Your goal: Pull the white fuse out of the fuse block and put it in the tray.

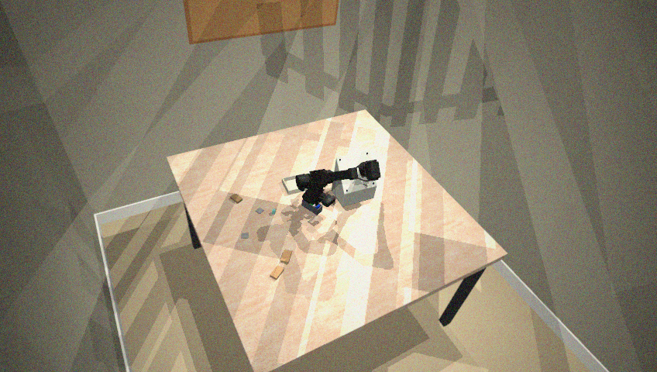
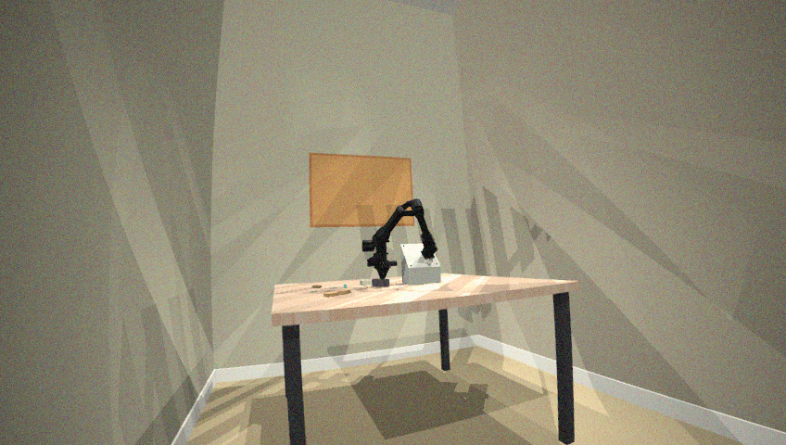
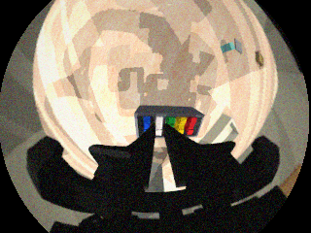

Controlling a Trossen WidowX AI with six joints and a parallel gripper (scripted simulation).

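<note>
Now: the white tray 19 cm to the right of my gripper tip and 3 cm below it.
</note>
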